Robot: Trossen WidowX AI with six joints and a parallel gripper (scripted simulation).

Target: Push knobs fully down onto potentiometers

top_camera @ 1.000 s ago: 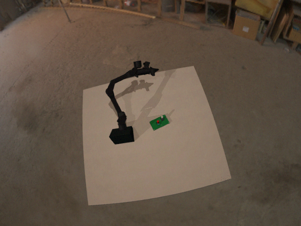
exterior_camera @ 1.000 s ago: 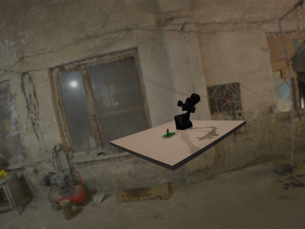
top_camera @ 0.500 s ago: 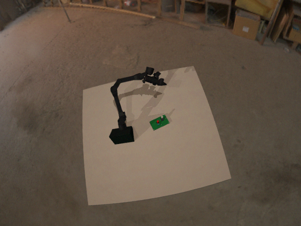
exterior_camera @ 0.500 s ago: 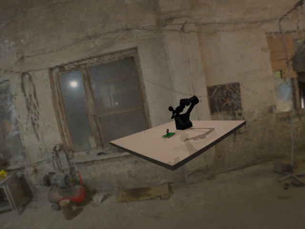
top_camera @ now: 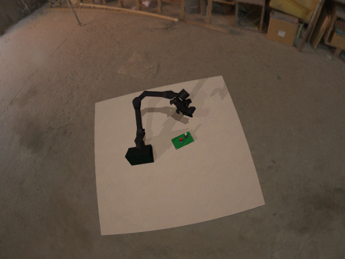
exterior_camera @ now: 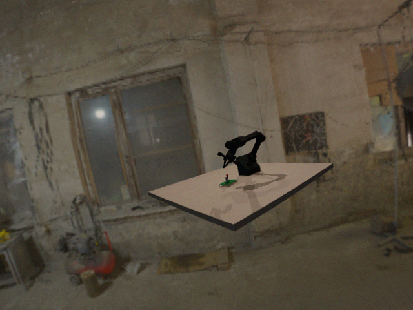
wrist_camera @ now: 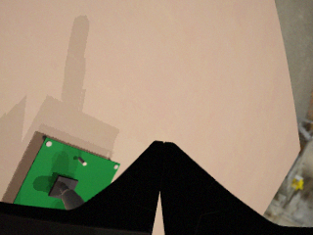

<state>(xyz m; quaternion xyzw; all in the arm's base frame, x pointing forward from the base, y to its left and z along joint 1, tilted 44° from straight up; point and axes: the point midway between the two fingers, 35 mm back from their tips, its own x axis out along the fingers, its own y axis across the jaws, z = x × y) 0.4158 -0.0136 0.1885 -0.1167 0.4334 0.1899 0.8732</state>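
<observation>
Right now my gripper tip is 120 mm past the red knob, 110 mm to the left of it and 110 mm above it. Round my gripper tip: grey knob 110 mm below, 80 mm behind, 70 mm to the right.
</observation>
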